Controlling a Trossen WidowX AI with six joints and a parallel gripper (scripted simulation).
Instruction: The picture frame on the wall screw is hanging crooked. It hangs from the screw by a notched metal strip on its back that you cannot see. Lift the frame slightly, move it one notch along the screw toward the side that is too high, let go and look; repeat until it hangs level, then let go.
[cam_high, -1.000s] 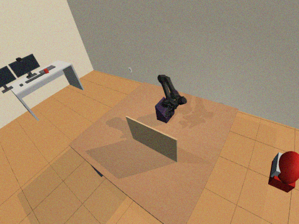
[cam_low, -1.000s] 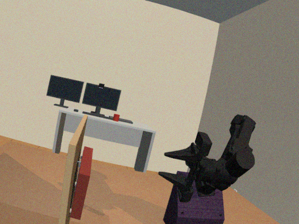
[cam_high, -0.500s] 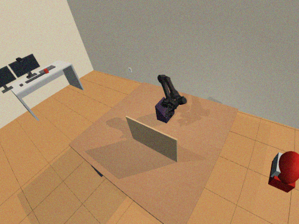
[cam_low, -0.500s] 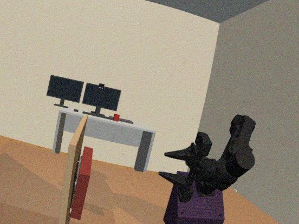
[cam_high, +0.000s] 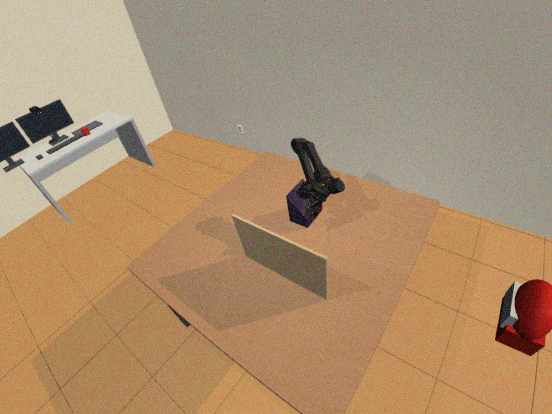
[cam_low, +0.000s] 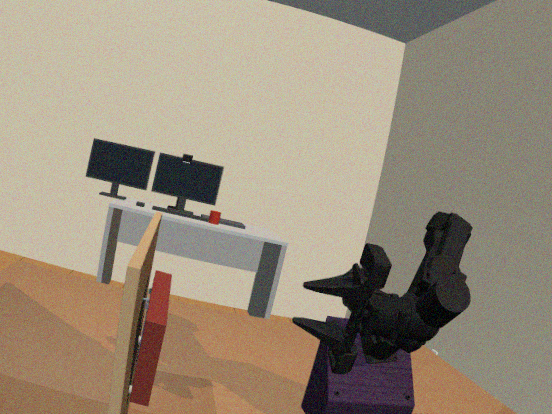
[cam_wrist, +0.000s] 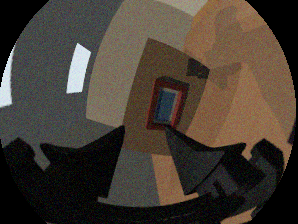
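My gripper tip is 19 cm short of the picture frame, 4 cm to the left of it and 9 cm above it. From my gripper tip the other things lie so: wooden wall board (20 cm ahead, 3 cm to the right, 10 cm below).
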